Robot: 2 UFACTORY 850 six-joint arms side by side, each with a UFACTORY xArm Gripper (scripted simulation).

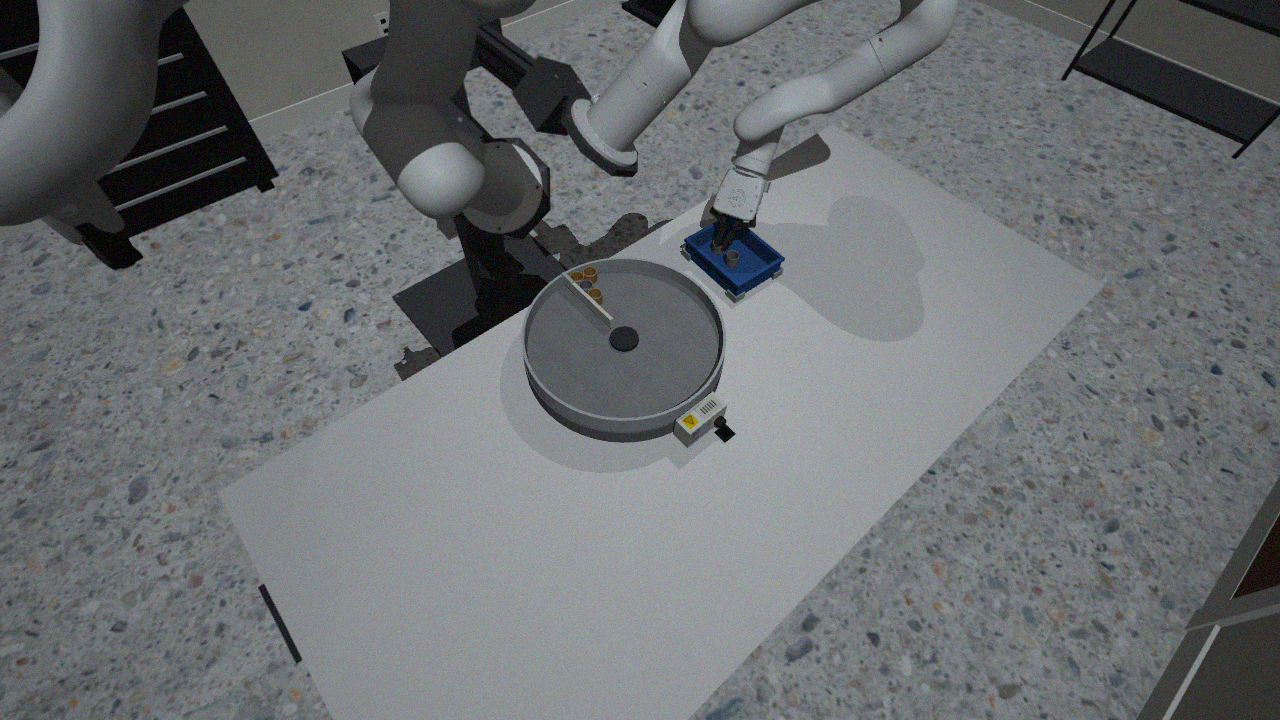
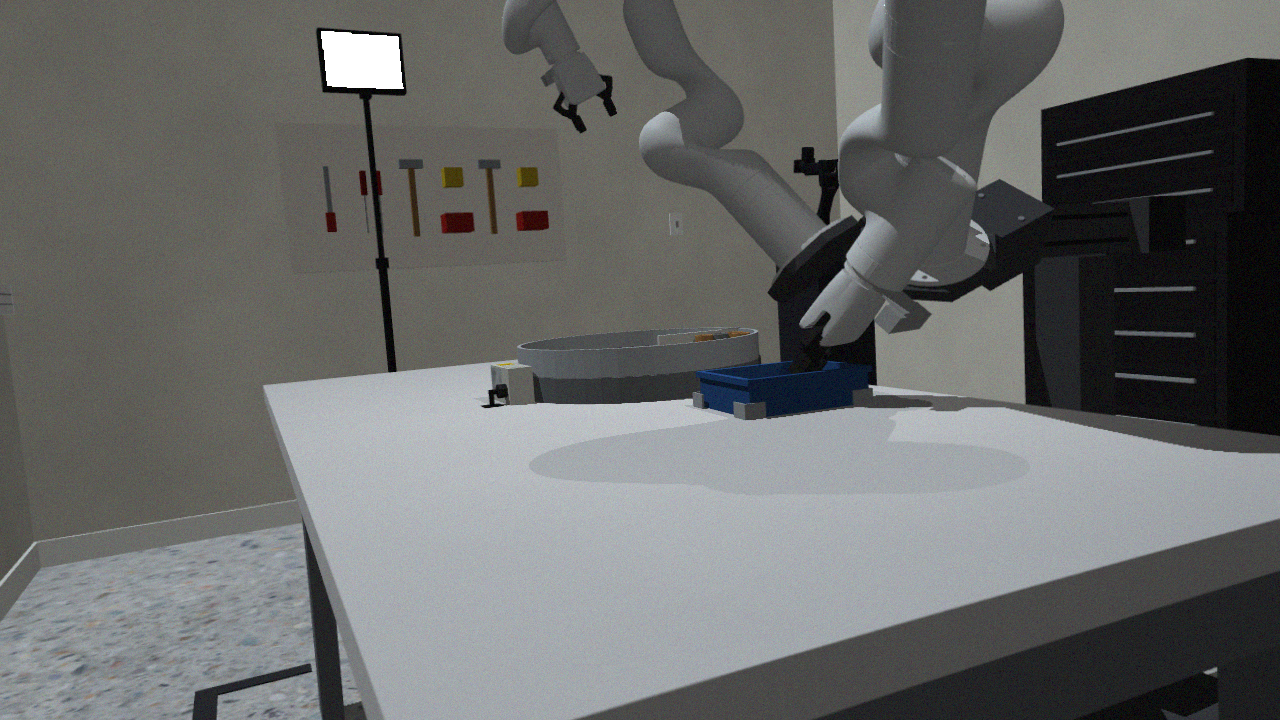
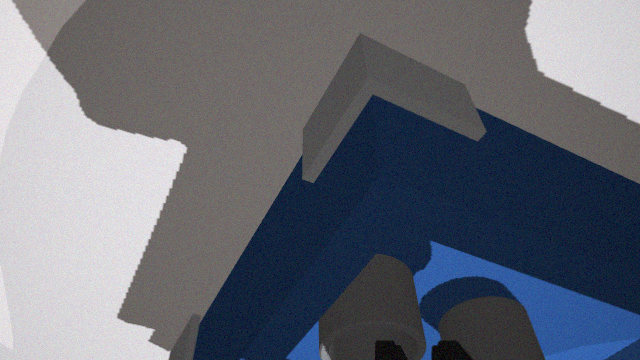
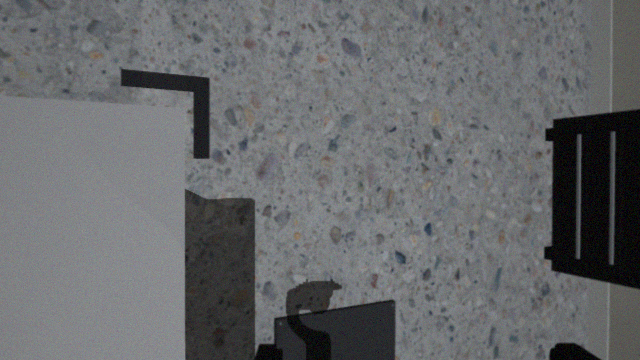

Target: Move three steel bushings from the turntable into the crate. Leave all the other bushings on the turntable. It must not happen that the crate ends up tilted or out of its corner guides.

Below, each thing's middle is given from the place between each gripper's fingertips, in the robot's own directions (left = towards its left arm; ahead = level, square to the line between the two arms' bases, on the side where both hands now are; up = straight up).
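Labels:
Blue crate (image 2: 784,394): 4 cm ahead of my left hand, 1 cm to the right of it and 3 cm below it. By its middle, the blue crate is nearer to my left hand than to my right hand.
The crate, counted from my right hand (image 1: 105,229): 19 cm ahead of it, 97 cm to the left of it, 55 cm below it.

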